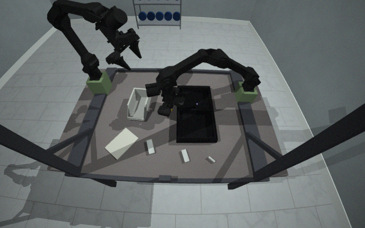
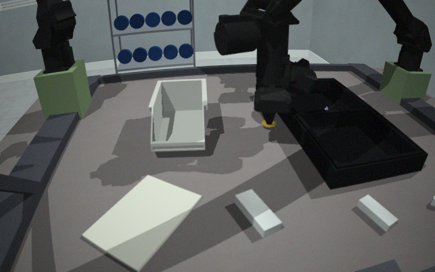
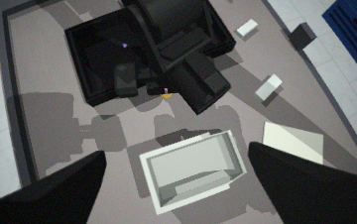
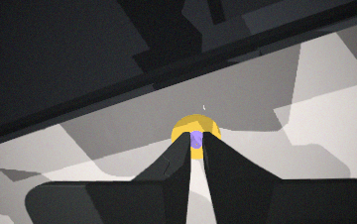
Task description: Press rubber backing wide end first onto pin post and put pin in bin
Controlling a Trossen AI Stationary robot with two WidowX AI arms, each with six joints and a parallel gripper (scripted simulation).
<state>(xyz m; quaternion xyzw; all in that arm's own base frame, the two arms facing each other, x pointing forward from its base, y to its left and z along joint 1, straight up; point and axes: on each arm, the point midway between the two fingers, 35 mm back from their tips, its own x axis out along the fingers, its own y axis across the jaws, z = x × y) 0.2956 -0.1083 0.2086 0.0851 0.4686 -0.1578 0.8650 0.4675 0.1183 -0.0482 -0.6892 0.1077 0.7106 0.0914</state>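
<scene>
My right gripper is now 30 mm above the yellow pin. The rest, counted from my right hand: cream flat plate 230 mm to the left, 230 mm behind, 40 mm below; black tray 150 mm to the right, 30 mm below, 10 mm behind; white bin 180 mm to the left, 10 mm below.
My left hand is 31 cm above the yellow pin, 17 cm to the left of it and 4 cm past it. The rest, counted from my left hand: cream flat plate 32 cm below, 27 cm behind, 6 cm to the left; then black tray 31 cm to the right, 31 cm below, 5 cm behind; then white bin 29 cm below, 4 cm behind, 1 cm to the left.
</scene>
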